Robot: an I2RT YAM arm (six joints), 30 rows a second.
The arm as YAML. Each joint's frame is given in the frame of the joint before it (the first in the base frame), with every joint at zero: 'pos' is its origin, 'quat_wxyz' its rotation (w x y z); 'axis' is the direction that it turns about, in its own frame. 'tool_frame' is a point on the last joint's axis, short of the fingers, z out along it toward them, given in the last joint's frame.
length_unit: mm
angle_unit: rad
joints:
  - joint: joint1
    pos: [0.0, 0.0, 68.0]
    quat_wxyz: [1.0, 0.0, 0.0, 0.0]
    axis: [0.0, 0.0, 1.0]
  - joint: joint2
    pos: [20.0, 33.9, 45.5]
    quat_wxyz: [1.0, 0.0, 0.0, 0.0]
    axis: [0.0, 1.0, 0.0]
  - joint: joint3
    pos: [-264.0, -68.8, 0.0]
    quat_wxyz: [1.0, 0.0, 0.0, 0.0]
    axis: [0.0, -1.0, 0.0]
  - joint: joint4
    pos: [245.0, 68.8, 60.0]
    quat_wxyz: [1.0, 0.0, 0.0, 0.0]
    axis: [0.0, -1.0, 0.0]
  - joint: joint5
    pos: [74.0, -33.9, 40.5]
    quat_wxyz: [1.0, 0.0, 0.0, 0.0]
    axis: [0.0, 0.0, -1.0]
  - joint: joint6
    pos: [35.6, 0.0, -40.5]
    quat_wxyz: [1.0, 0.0, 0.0, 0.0]
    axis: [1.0, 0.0, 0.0]
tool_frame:
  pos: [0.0, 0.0, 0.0]
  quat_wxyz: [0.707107, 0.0, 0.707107, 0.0]
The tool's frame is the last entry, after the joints.
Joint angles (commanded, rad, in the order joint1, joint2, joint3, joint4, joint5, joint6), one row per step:
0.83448 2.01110 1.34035 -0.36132 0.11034 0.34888
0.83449 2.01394 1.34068 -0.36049 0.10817 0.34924
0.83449 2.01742 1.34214 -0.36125 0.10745 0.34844
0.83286 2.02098 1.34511 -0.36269 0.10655 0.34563
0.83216 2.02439 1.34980 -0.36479 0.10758 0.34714
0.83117 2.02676 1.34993 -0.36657 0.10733 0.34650
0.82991 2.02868 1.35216 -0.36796 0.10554 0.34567
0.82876 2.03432 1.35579 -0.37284 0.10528 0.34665
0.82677 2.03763 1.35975 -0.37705 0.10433 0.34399
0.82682 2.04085 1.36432 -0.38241 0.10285 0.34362
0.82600 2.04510 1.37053 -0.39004 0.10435 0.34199
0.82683 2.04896 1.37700 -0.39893 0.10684 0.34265
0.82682 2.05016 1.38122 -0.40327 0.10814 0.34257
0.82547 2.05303 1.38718 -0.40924 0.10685 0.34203
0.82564 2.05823 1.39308 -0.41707 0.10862 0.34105
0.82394 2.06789 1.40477 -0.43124 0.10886 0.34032
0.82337 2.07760 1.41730 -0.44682 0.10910 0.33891
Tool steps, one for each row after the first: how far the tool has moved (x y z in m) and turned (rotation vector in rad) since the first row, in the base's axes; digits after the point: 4 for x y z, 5 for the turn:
0.0001 0.0002 -0.0010 0.00016 0.00262 0.00081
0.0003 0.0005 -0.0020 -0.00182 0.00470 0.00186
0.0012 0.0005 -0.0027 -0.00398 0.00579 0.00309
0.0020 0.0009 -0.0028 -0.00455 0.00615 0.00058
0.0023 0.0006 -0.0038 -0.00764 0.00883 0.00026
0.0029 0.0006 -0.0040 -0.00774 0.01045 0.00062
0.0036 0.0006 -0.0055 -0.01225 0.01556 -0.00125
0.0045 0.0004 -0.0060 -0.01541 0.01780 -0.00048
0.0048 0.0009 -0.0063 -0.01765 0.02135 0.00062
0.0055 0.0011 -0.0066 -0.02337 0.02376 0.00045
0.0057 0.0017 -0.0068 -0.02919 0.02661 -0.00053
0.0061 0.0020 -0.0063 -0.03095 0.02665 -0.00112
0.0070 0.0022 -0.0061 -0.03252 0.02929 -0.00136
0.0074 0.0026 -0.0070 -0.03921 0.03270 -0.00121
0.0088 0.0031 -0.0083 -0.04854 0.04061 -0.00238
0.0098 0.0038 -0.0096 -0.05861 0.04874 -0.00182

